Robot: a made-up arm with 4 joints.
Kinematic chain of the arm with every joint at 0, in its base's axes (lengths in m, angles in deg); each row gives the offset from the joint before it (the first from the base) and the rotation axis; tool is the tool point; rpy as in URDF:
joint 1: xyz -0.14 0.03 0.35 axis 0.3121 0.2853 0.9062
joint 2: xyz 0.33 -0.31 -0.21 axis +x
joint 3: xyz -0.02 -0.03 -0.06 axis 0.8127 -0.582 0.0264
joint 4: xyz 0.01 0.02 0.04 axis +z
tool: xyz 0.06 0 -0.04 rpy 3.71 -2.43 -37.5
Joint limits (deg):
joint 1: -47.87..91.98
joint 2: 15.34..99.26
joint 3: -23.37..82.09
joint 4: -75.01..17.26
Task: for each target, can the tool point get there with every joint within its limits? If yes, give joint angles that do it. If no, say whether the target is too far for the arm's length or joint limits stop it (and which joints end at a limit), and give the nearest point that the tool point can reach.
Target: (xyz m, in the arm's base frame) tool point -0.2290 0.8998 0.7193
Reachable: no: too far | nearest point -0.0449 0.4010 0.0654 | short by 0.843 m
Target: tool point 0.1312 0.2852 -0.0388
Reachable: yes | joints 68.38 44.04 7.39 -2.48
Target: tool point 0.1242 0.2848 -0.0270
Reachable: yes | joints 70.09 90.05 47.54 -12.55
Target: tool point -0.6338 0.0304 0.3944
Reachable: no: joint limits stop it (at a limit: joint 1, joint 2, joint 3, joint 4) | nearest point -0.1212 -0.5007 0.3069 | short by 0.743 m
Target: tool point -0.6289 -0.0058 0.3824
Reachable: no: joint limits stop it (at a limit: joint 1, joint 2, joint 3, joint 4) | nearest point -0.1212 -0.5007 0.3069 | short by 0.713 m
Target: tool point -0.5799 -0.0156 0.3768
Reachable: no: joint limits stop it (at a limit: joint 1, joint 2, joint 3, joint 4) | nearest point -0.1212 -0.5007 0.3069 | short by 0.671 m
